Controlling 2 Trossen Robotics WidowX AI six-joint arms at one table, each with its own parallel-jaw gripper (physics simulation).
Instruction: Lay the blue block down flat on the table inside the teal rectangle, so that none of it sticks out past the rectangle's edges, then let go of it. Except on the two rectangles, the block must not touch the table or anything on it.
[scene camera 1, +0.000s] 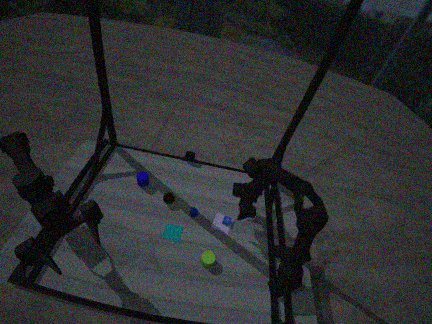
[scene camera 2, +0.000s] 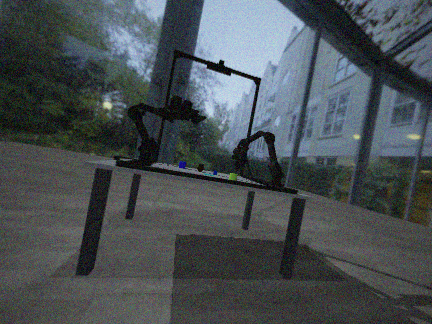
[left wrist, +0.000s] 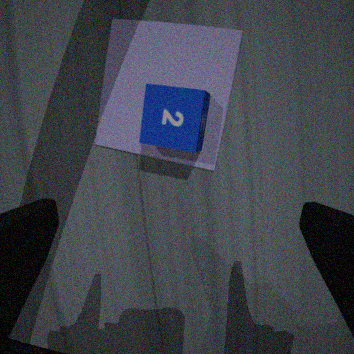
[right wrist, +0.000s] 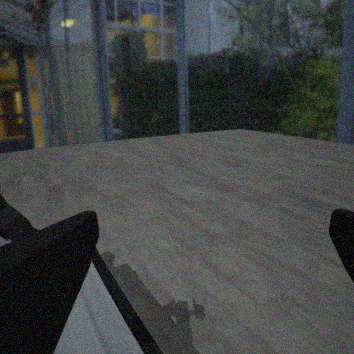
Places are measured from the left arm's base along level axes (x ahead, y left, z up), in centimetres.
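Pixels of known places: left gripper, fingertip midpoint: (scene camera 1: 238, 212) (scene camera 2: 237, 170) (left wrist: 181, 213); right gripper, fingertip midpoint: (scene camera 1: 80, 258) (scene camera 2: 202, 114) (right wrist: 214, 222); left arm's base at its link origin: (scene camera 1: 279, 287) (scene camera 2: 275, 185); right arm's base at its link origin: (scene camera 2: 144, 161).
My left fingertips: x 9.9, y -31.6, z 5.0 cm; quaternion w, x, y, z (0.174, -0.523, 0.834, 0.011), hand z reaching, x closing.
Observation:
Ahead of a thing's pixels: the offset from my left fingertips to its top centre. "pt": to the spot under its first point.
The blue block {dx +4.0, dy +0.4, dz -5.0 cm} (scene camera 1: 227, 220) (left wrist: 172, 117), marked with a 2, rests on the lilac rectangle {pt dx +7.2, dy -1.6, dz -6.8 cm} (scene camera 1: 218, 218) (left wrist: 190, 50), close to one of its edges. The teal rectangle {pt dx +27.5, dy +3.8, dz -6.8 cm} (scene camera 1: 173, 233) lies farther left and lower in scene camera 1, with no block on it. My left gripper (scene camera 1: 246, 217) (left wrist: 181, 213) is open and empty, above the table to the right of the block in scene camera 1; in its wrist view the block is beyond the fingertips. My right gripper (scene camera 1: 79, 259) (right wrist: 214, 222) is open and empty, far from the block at the left of scene camera 1.
A small blue cylinder {dx +18.2, dy -4.7, dz -3.8 cm} (scene camera 1: 194, 212) (scene camera 2: 215, 172) stands between the two rectangles, slightly behind them. A dark brown object {dx +28.5, dy -12.0, dz -1.9 cm} (scene camera 1: 169, 198) and a larger blue cylinder {dx +40.4, dy -22.9, dz -1.5 cm} (scene camera 1: 142, 179) (scene camera 2: 182, 165) stand farther back left. A lime-green cylinder {dx +15.7, dy +16.3, dz -2.5 cm} (scene camera 1: 208, 258) (scene camera 2: 233, 176) stands nearer the front. Dark frame posts rise at the sides.

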